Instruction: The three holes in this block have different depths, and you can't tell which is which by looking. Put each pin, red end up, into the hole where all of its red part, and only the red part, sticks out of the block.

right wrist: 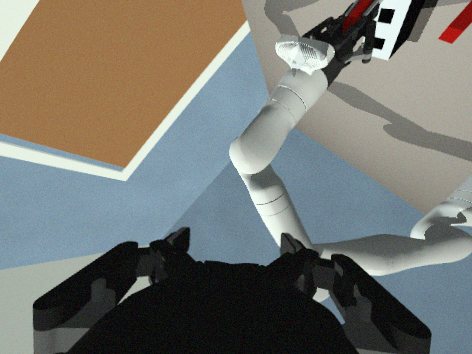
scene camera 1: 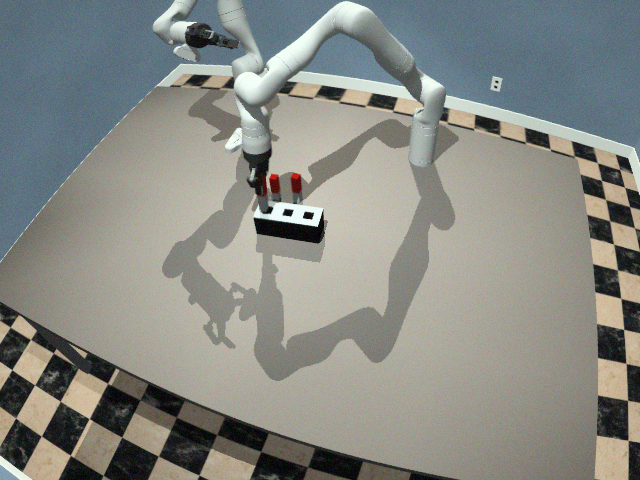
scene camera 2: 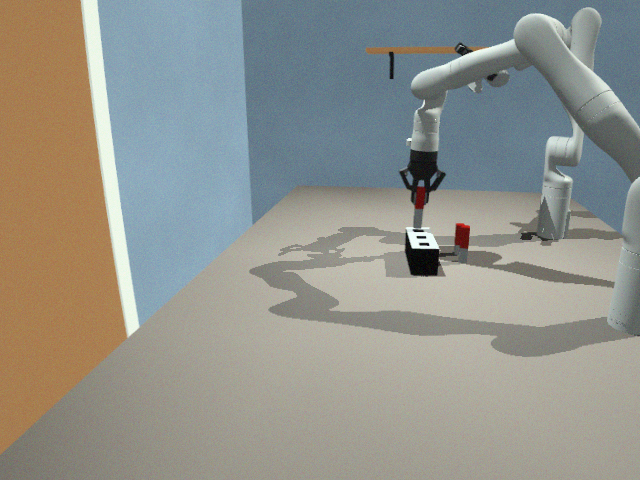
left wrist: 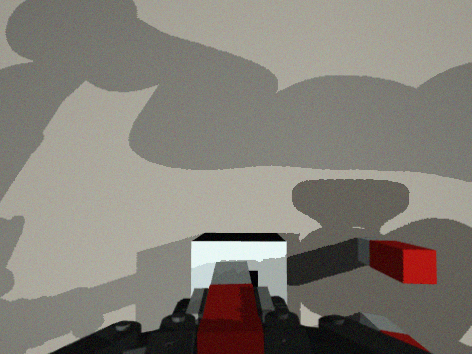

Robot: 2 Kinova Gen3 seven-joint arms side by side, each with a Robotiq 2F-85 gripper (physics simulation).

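Places are measured from the left arm's base along level axes (x back, y left, z down), in millimetres.
Pixels of known places: left gripper, fingertip midpoint: (right wrist: 367,4) (scene camera 1: 261,191) (scene camera 2: 419,204) (left wrist: 231,307); right gripper, fingertip midpoint: (right wrist: 234,240) (scene camera 1: 225,40); left arm's base at its link origin: (scene camera 1: 420,158) (scene camera 2: 629,324); right arm's base at its link origin: (scene camera 2: 550,235).
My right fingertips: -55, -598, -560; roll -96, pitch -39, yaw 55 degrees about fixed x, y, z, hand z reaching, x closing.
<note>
For each thing: its middle in the pictures, then the offset to it from my right fingertips, as dx, dy, dz. Level surfaces: height alone.
- black block with a white top, body centre: (left wrist: 239,352) (scene camera 2: 420,249) (scene camera 1: 289,221) (right wrist: 397,2) -191, +105, +522
- left pin at the middle of its body: (left wrist: 390,256) (scene camera 2: 459,239) (scene camera 1: 275,187) -47, +78, +515
- right pin at the middle of its body: (left wrist: 396,350) (scene camera 2: 464,244) (scene camera 1: 296,188) -75, +144, +507
- grey-brown table at its surface level: dz +560
A black block with a white top (scene camera 1: 298,213) (scene camera 2: 423,262) (left wrist: 202,251) (right wrist: 390,31) stands on the table; two dark square holes show to the right in scene camera 1. My left gripper (scene camera 1: 258,190) (scene camera 2: 419,199) is shut on an upright, slightly tilted pin (scene camera 1: 263,202) (scene camera 2: 418,215) (left wrist: 230,310) (right wrist: 356,17), red end up. Its grey lower end is at the block's left-end hole in scene camera 1; whether the tip is inside is unclear. Two other red-topped pins, the left pin (scene camera 1: 274,183) (left wrist: 420,266) and the right pin (scene camera 1: 295,183) (scene camera 2: 465,236), stand behind the block. My right gripper (scene camera 1: 235,44) (right wrist: 234,240) is open, far from the block.
The left arm's base (scene camera 1: 422,144) stands on the grey-brown table (scene camera 1: 491,310) at the back right in scene camera 1. The right arm's base (scene camera 2: 555,206) stands at the far right in scene camera 2. Arm shadows cross the table around the block.
</note>
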